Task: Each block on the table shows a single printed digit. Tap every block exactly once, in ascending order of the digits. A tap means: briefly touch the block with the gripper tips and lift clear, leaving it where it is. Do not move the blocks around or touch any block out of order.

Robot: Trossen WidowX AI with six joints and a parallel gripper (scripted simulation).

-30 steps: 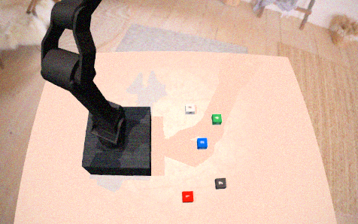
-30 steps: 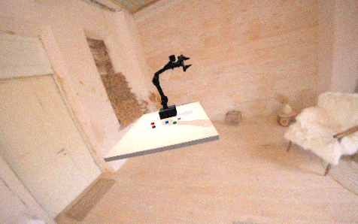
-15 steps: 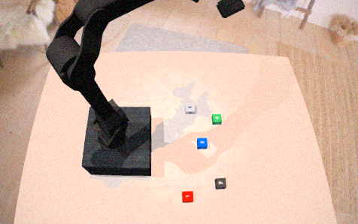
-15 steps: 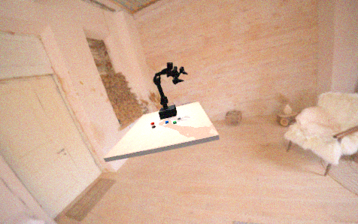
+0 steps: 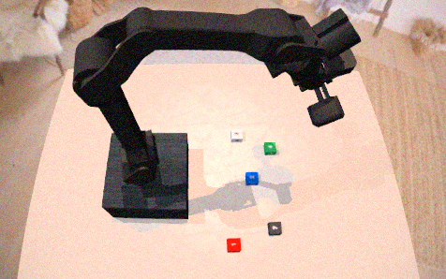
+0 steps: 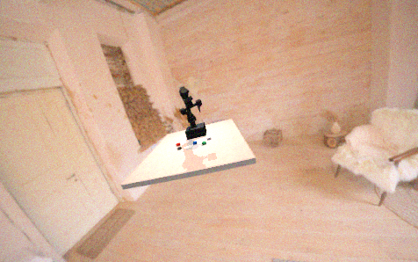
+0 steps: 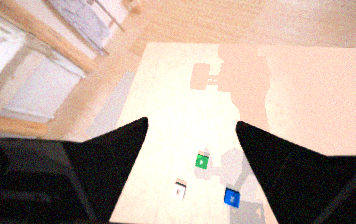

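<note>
Right now the red block is 17 cm behind my gripper tip, 28 cm to the right of it and 27 cm below it. Also, from my gripper tip: blue block (12 cm behind, 10 cm to the right, 27 cm below); green block (6 cm behind, 1 cm to the right, 27 cm below); white block (16 cm behind, 3 cm to the left, 27 cm below).
</note>
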